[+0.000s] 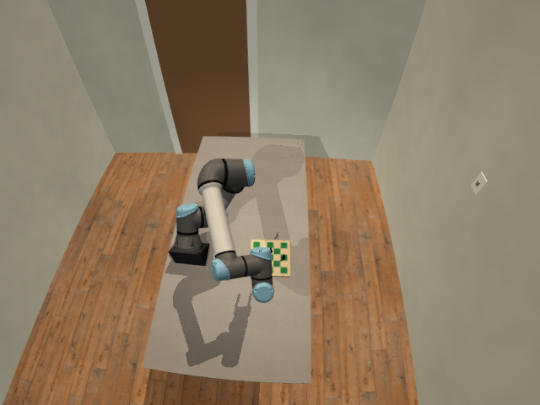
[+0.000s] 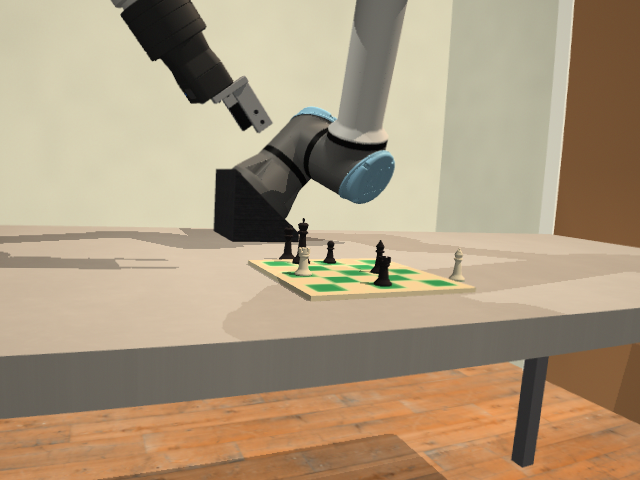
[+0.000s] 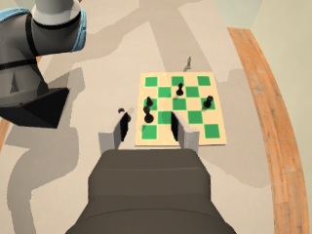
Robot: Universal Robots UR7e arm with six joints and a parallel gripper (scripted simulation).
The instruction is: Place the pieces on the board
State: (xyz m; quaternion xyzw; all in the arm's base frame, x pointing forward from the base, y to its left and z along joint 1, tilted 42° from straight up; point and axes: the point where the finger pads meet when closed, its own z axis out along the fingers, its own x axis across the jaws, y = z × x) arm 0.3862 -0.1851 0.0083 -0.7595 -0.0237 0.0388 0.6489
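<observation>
Right now my hand is 90 mm past the black queen, 90 mm to the right of it and 170 mm above it. From my hand the other things lie so: chessboard (50 mm ahead, 130 mm to the left, 200 mm below); black pawn (30 mm behind, 140 mm to the left, 180 mm below); black king (30 mm behind, 90 mm to the left, 160 mm below).
</observation>
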